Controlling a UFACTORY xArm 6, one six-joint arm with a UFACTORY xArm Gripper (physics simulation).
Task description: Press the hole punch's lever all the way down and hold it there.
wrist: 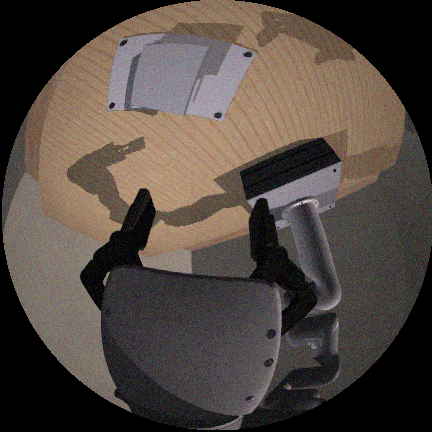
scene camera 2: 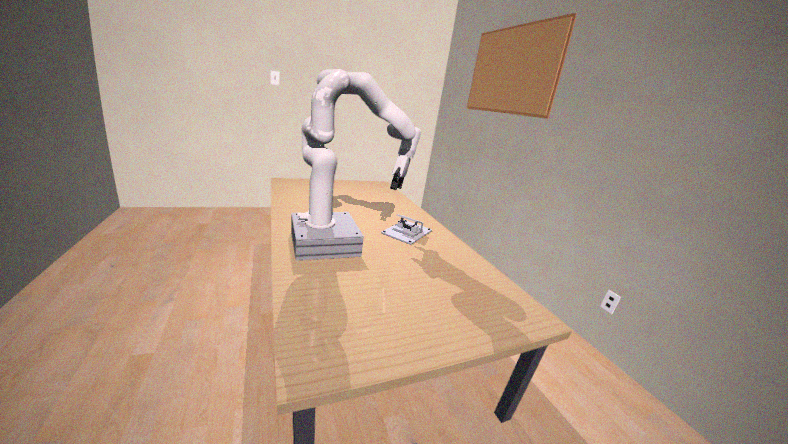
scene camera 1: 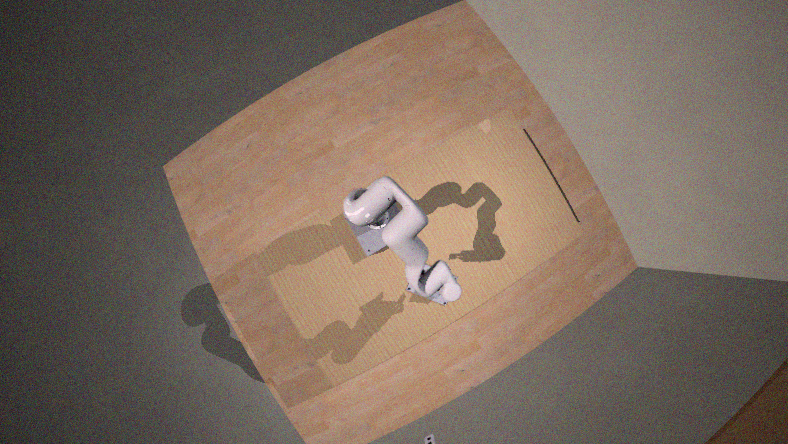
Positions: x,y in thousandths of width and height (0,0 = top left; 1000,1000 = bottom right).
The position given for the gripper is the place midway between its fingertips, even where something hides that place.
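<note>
The robot's wrist view takes in the gripper (wrist: 466,471), along with a light grey base plate (wrist: 527,149) and a hole punch lever (wrist: 385,170).
</note>
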